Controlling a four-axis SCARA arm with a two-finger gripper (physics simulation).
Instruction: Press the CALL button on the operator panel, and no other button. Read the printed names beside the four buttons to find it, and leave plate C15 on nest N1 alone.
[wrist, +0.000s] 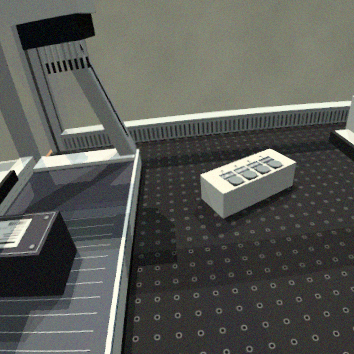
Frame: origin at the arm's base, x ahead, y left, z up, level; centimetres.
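Seen in the pictures: gripper, between the fingertips: (171, 135).
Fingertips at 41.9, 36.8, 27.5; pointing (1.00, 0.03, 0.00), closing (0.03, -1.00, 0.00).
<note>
A point is followed by its place in that frame, as x, y, z.
The operator panel (257, 192) @(68.3, 23.4, 3.5) is a white box right of centre in the wrist view, standing on the dark dotted surface. Four round grey buttons sit in a row on its top: the first button (235, 180) @(67.8, 27.5, 6.9), the second button (249, 174) @(69.1, 24.8, 6.9), the third button (263, 169) @(70.2, 22.0, 6.9) and the fourth button (275, 164) @(71.4, 19.3, 6.9). Small marks lie beside them, too small to read, so I cannot tell which is CALL. My gripper (171, 135) @(41.8, 36.8, 27.5) is open and empty, its fingers showing at the left and right edges, apart from the panel. Plate C15 and nest N1 cannot be identified in this view.
A black box (37, 272) @(49.5, 52.8, 10.4) with a white label lies on the lined grey bed (92, 295) @(49.2, 47.9, 6.1) at the left, bordered by a pale rail (125, 255) @(55.9, 45.0, 4.8). A grey upright frame (102, 107) @(80.0, 49.4, 17.9) with a black head (56, 31) @(69.6, 50.4, 31.9) rises behind it. A ribbed rail (200, 127) @(100.4, 29.4, 3.2) runs along the back.
</note>
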